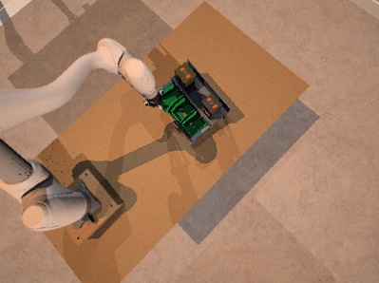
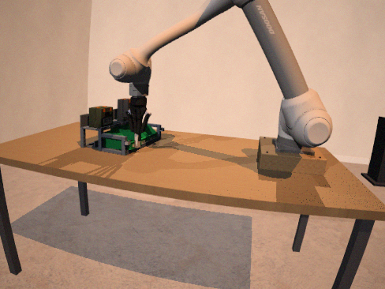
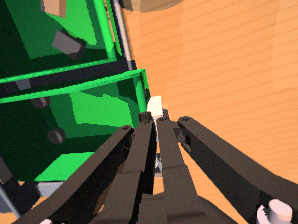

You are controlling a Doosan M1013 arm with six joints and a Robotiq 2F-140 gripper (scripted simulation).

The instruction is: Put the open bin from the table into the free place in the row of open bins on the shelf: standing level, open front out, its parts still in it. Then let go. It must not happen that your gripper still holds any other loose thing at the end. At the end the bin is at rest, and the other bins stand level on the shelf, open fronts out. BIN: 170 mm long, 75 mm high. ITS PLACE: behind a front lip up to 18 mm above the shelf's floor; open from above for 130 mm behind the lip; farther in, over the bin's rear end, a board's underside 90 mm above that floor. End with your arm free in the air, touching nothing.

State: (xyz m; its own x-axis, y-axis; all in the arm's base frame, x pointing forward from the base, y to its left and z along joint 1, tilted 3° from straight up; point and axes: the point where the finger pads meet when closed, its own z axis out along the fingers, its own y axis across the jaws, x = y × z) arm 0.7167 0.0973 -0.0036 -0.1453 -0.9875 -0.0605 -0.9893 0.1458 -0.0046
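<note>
My hand is 1 cm short of the shelf lip, 12 cm to the left of it and 5 cm above it.
</note>
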